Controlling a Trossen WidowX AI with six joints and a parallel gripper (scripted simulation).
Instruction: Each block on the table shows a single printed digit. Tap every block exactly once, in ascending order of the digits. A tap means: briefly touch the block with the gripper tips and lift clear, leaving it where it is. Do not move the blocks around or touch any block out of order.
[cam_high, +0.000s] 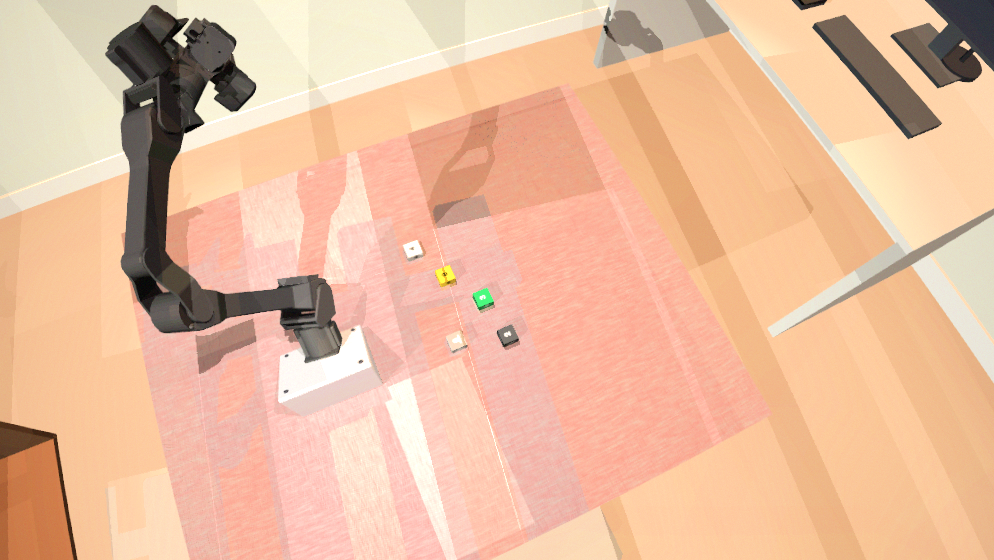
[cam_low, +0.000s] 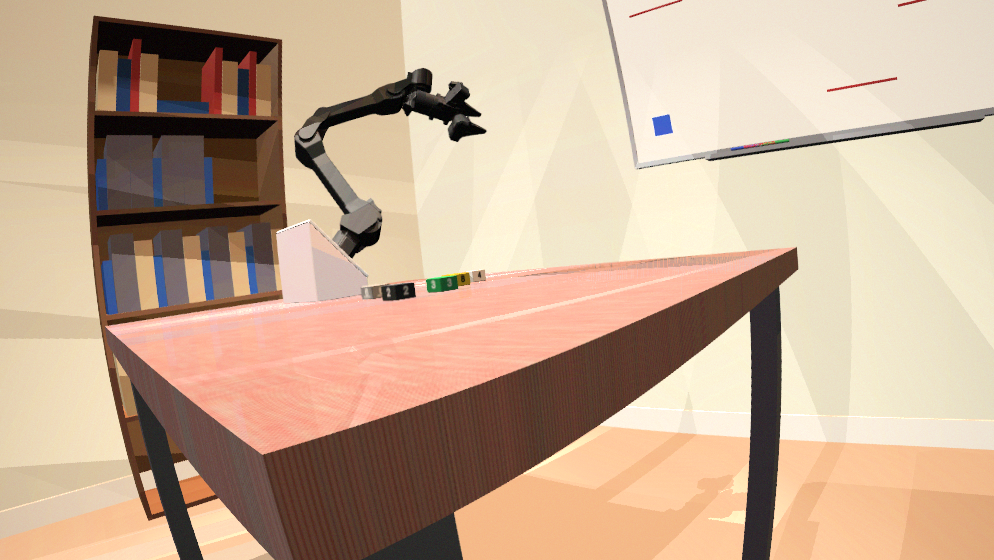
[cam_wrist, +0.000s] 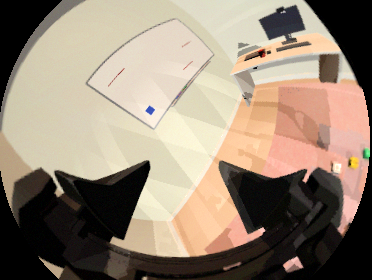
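Now: gripper tip 51 cm to the left of the black block, 39 cm short of it and 38 cm above it. Round my gripper tip: green block: 42 cm to the right, 38 cm below, 36 cm ahead; then yellow block: 38 cm below, 35 cm to the right, 30 cm ahead; then white block: 38 cm below, 28 cm to the right, 25 cm ahead.
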